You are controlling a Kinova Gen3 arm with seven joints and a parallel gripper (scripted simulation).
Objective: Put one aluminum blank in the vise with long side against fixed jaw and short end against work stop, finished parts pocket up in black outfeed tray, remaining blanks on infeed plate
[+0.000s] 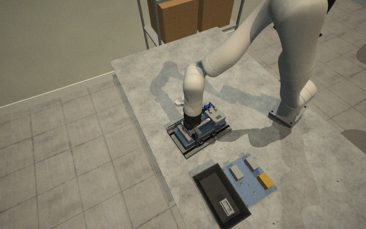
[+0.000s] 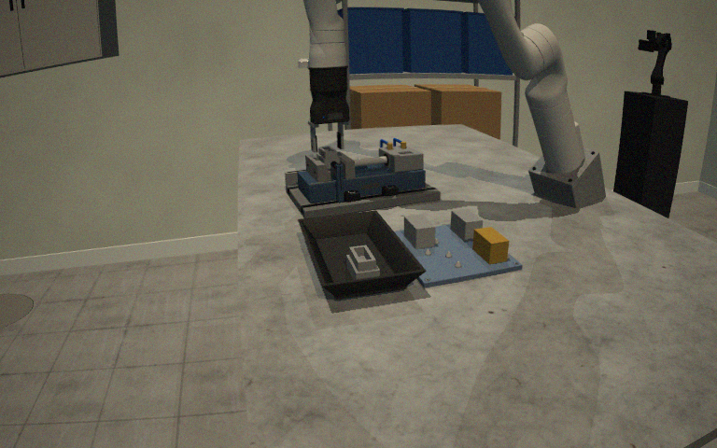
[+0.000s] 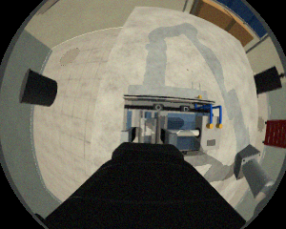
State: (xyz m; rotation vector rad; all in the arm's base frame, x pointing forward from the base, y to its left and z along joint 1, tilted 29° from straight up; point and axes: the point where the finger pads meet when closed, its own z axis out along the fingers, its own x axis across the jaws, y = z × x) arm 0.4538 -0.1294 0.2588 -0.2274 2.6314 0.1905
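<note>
My hand is 30 mm short of the fixed jaw, 10 mm to the right of it and 50 mm above it. Round my hand: gray blank 130 mm behind, 260 mm to the left, 110 mm below; vise 70 mm behind, 10 mm to the right, 90 mm below; infeed plate 180 mm behind, 300 mm to the left, 130 mm below.
</note>
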